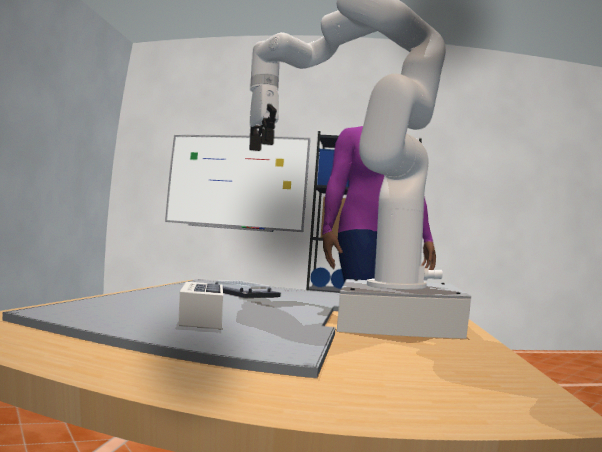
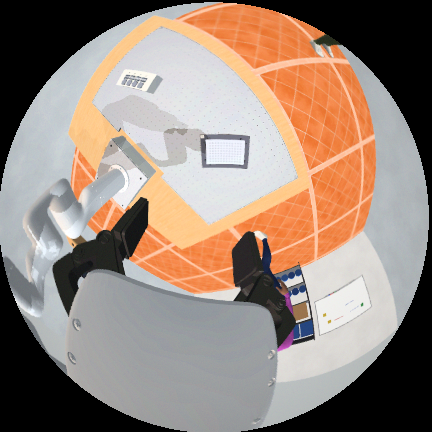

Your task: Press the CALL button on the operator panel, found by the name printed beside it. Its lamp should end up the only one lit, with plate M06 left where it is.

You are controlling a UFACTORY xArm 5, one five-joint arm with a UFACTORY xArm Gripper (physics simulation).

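Where they show: gripper, fingertip midpoint: point(image 1: 261, 147) point(image 2: 194, 226); arm's base at its link origin: point(image 1: 396, 286) point(image 2: 118, 177).
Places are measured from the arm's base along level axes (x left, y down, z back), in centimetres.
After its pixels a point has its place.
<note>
The operator panel point(image 1: 201, 307) @[y 3.6, x 25.5, z -34.8 cm] point(image 2: 139, 81) @[y 1.0, x 13.5, z -35.7 cm], a small white box with dark buttons on top, stands on the grey board point(image 1: 115, 320) @[y 6.8, x 29.2, z -47.9 cm] point(image 2: 267, 167) @[y 6.7, x -41.9, z -42.3 cm]. The names beside its buttons are too small to read, and no lit lamp can be made out. A flat dark-framed item point(image 1: 272, 294) point(image 2: 204, 159) with a pale gridded face lies on the board, apart from the panel; whether it is plate M06 cannot be told, as no label is legible. My gripper point(image 1: 261, 139) @[y -30.7, x -24.6, z -32.1 cm] point(image 2: 194, 226) @[y -30.7, x -24.6, z -32.1 cm] is open and empty, pointing down, high above the board and well away from the panel.
The robot base point(image 1: 404, 316) @[y 4.4, x 13.5, z -0.8 cm] point(image 2: 146, 166) @[y 5.0, x -8.2, z -9.9 cm] stands on the wooden table point(image 1: 250, 400) @[y 8.0, x 54.4, z -24.1 cm] point(image 2: 177, 227) @[y 8.0, x -38.1, z 10.9 cm] beside the board. A person in purple point(image 1: 357, 190) stands behind the base, before a shelf rack. A whiteboard point(image 1: 235, 200) point(image 2: 345, 310) hangs on the wall. Another person's feet point(image 2: 322, 48) show at the upper right.
</note>
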